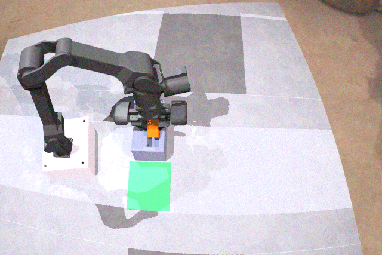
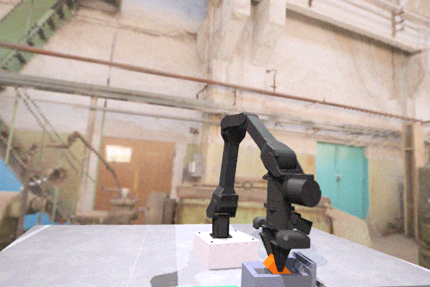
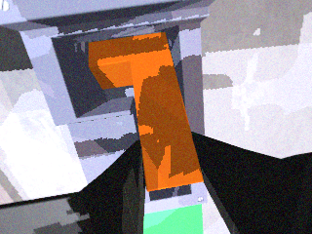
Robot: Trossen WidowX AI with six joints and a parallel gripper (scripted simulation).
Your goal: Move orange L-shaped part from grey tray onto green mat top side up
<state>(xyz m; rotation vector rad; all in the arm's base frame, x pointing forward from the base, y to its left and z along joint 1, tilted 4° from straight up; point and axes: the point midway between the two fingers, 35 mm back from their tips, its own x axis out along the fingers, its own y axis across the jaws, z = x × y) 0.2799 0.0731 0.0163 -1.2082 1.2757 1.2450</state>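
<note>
Right now the orange L-shaped part is 3 cm to the left of my gripper tip, 3 cm below it and 2 cm behind it. Round my gripper tip: green mat (15 cm to the right, 8 cm below, 1 cm behind).
</note>
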